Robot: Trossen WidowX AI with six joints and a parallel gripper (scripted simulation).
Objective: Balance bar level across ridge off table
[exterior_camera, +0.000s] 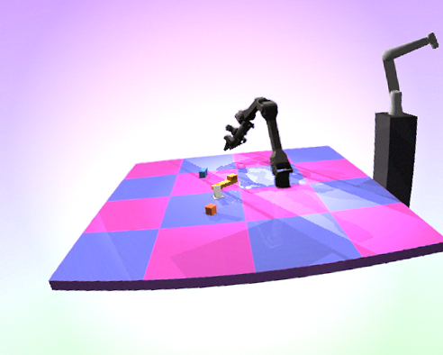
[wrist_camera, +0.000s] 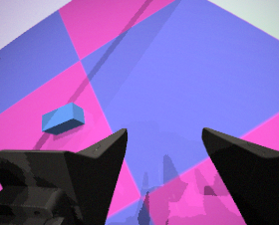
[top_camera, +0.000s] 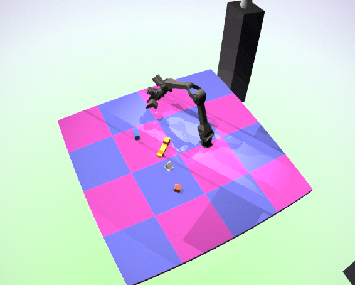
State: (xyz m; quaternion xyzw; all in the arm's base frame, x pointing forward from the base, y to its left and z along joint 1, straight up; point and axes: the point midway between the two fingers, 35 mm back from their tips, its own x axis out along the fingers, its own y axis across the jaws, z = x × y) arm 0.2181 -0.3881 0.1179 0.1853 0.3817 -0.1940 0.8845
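Now: the orange bar 30 cm to the left of my gripper tip, 7 cm below it and 1 cm ahead of it. From my gripper tip the other things lie so: blue block 14 cm to the left, 14 cm ahead, 8 cm below; then orange cube 62 cm to the left, 9 cm ahead, 8 cm below.
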